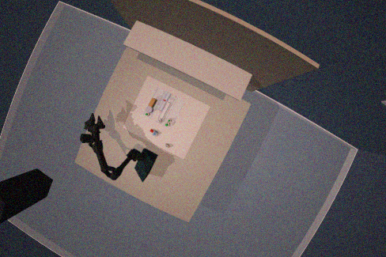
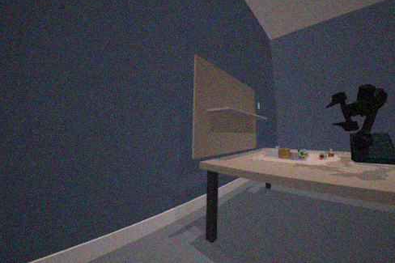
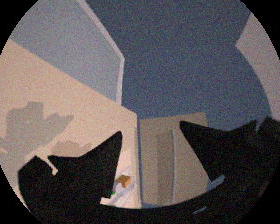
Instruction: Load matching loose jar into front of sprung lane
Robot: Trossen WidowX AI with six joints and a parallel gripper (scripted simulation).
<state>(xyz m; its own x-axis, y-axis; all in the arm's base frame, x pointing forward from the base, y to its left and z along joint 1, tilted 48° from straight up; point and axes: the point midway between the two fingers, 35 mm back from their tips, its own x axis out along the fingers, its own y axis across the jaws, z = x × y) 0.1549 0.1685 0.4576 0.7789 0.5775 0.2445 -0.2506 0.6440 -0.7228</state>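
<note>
Now: the grey cylinder 210 mm ahead of my gripper tip, 310 mm to the right of it and 240 mm below it. From my gripper tip the other things lie so: brown block (280 mm ahead, 310 mm to the right, 230 mm below); clear lane unit (310 mm ahead, 410 mm to the right, 250 mm below); wall shelf (670 mm ahead, 450 mm to the right, 100 mm above).
</note>
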